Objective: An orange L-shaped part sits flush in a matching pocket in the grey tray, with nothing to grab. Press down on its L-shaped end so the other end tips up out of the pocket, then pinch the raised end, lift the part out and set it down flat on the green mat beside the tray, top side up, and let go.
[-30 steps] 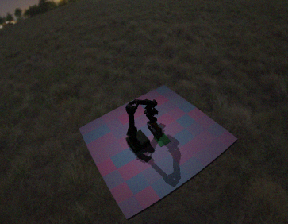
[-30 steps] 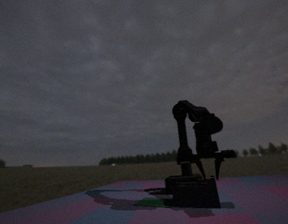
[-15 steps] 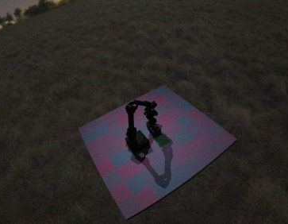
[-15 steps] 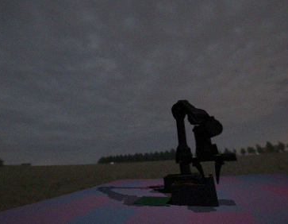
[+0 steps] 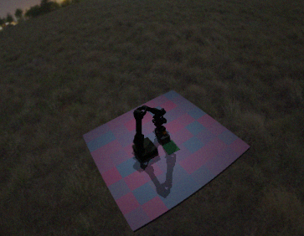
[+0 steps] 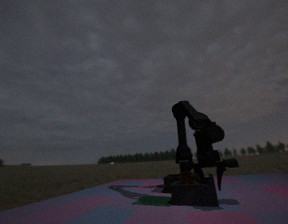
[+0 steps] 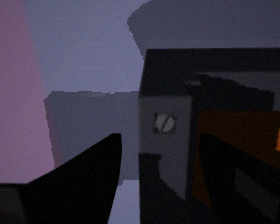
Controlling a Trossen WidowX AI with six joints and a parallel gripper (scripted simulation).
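Now: the orange L-shaped part 10 mm behind my gripper tip, 50 mm to the right of it and 10 mm above it. The rest, counted from my gripper tip: green mat: 30 mm behind, 220 mm to the right, 50 mm below.
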